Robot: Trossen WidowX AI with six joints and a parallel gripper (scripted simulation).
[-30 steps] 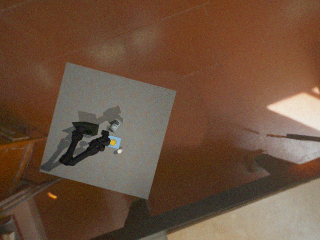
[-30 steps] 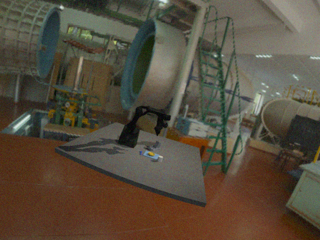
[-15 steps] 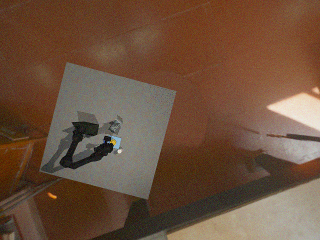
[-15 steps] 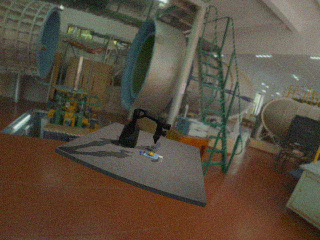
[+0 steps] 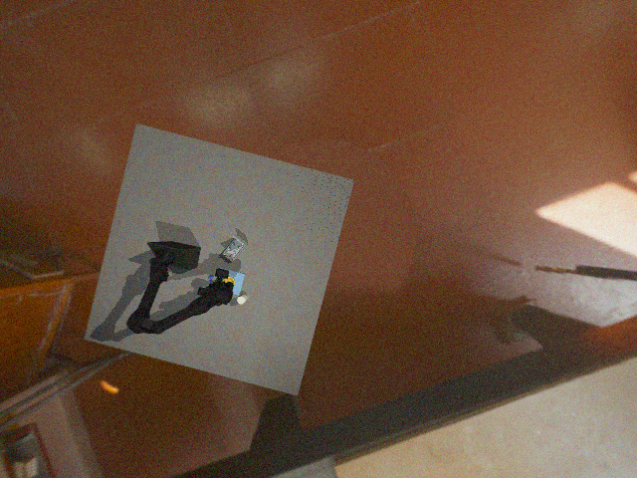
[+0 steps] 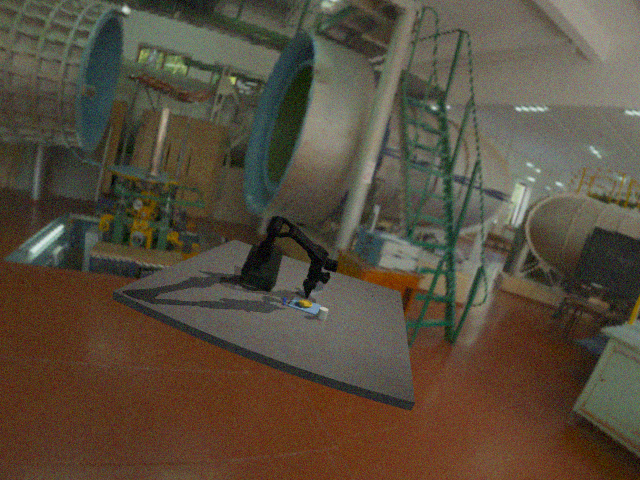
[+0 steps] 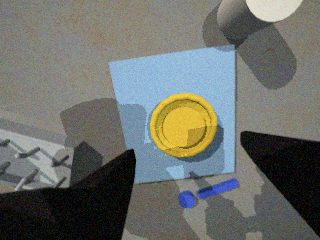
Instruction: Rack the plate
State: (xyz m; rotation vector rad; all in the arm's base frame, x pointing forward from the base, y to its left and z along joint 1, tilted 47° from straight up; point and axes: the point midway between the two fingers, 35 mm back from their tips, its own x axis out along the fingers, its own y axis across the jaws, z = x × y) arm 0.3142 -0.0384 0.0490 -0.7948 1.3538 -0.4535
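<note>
Right now the yellow plate is 5 cm below my gripper tip. From my gripper tip the other things lie so: white cup (11 cm ahead, 6 cm to the right, 4 cm below); mat (6 cm below); blue spoon (10 cm behind, 4 cm to the right, 6 cm below).
</note>
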